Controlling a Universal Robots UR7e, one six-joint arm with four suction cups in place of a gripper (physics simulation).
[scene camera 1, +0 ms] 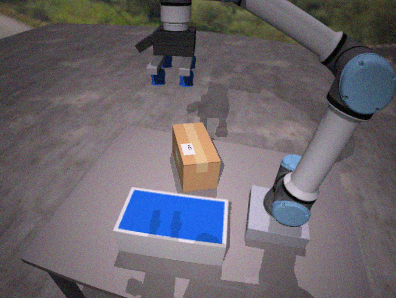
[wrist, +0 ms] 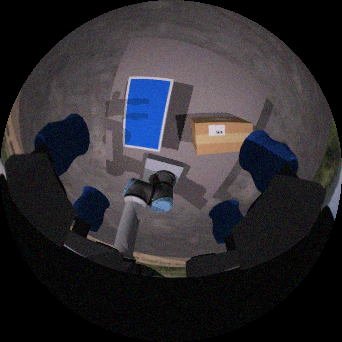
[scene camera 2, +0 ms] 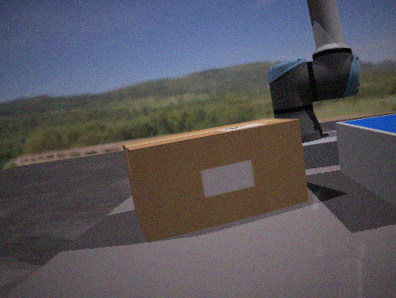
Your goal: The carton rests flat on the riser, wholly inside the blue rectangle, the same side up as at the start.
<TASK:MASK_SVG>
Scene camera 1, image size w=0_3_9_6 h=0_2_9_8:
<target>brown carton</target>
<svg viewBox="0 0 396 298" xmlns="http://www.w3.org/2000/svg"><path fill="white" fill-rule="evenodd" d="M203 122L172 125L172 151L183 192L217 188L221 161Z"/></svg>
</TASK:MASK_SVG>
